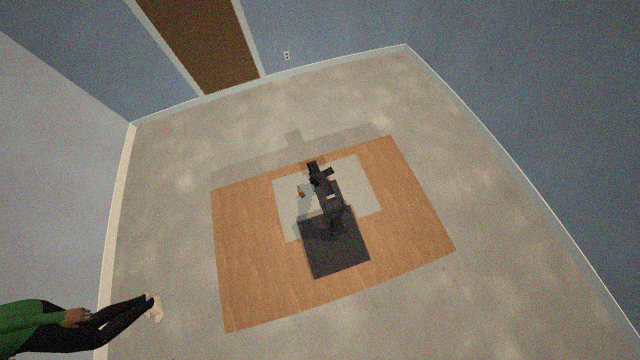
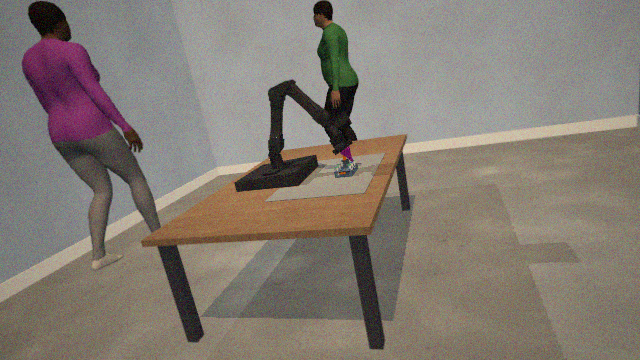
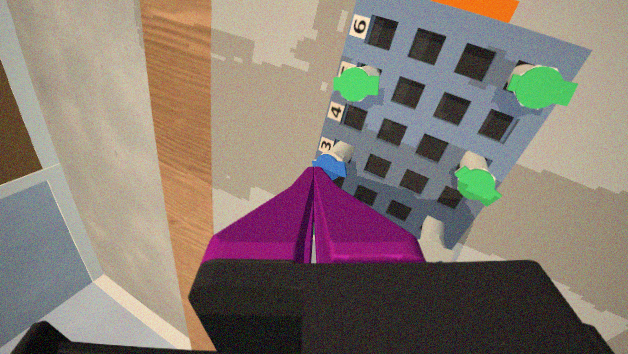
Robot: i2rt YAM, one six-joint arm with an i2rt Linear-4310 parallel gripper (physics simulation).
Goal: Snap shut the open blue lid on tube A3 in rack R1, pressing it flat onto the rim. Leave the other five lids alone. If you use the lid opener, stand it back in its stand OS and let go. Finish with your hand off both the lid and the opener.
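Places are measured from the arm's base along level axes (x back, y right, z up), in metres.
Where they show: gripper, fingertip midpoint: (image 2: 352, 161) (image 3: 314, 177); arm's base, origin of the base link: (image 1: 338, 233) (image 2: 278, 169).
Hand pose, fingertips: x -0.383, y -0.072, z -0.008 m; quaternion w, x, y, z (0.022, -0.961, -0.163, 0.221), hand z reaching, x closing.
Things, the pixels of their top centre, and the offset from my fingertips. "spot": a spot on its surface instead. Level surfaces: height alone.
- Rack R1, middle of its top: (image 3: 398, 170) (image 2: 344, 163) dx +0.031, dy +0.026, dz +0.003 m
- Tube A3, surface spot: (image 3: 343, 151) spot: dx +0.006, dy +0.014, dz -0.011 m
- blue lid, middle of its top: (image 3: 326, 169) dx +0.004, dy +0.009, dz +0.002 m
- whitish tube, surface spot: (image 3: 433, 230) spot: dx +0.062, dy +0.002, dz -0.010 m
- small orange thing, middle of its top: (image 1: 300, 191) dx +0.091, dy -0.116, dz +0.036 m
- wooden table, its level: dz -0.052 m
- grey mat, its level: dz -0.049 m
- orange block, surface spot: (image 3: 480, 7) spot: dx +0.027, dy +0.089, dz -0.025 m
Rack R1 (image 3: 419, 70) is a blue block with square holes and row numbers. Tube A3 (image 3: 343, 151) stands beside its number 3, with the blue lid (image 3: 329, 165) over its top. I cannot tell whether the lid is flat on the rim. My gripper (image 3: 314, 177) (image 2: 351, 160) is shut and empty, its magenta fingertips at the lid's near edge, partly covering it. Three green lids (image 3: 356, 84) (image 3: 541, 87) (image 3: 477, 185) and a whitish tube (image 3: 433, 230) also show. A small orange thing (image 1: 301, 192), perhaps the lid opener, stands near the rack; its details are too small to tell.
The arm's black base (image 1: 334, 250) (image 2: 280, 175) stands on the wooden table (image 1: 250, 250) (image 2: 270, 215), beside the grey mat (image 1: 367, 192) (image 2: 320, 190). An orange block (image 3: 480, 7) adjoins the rack's far edge. Two people (image 2: 75, 95) (image 2: 340, 55) stand around the table.
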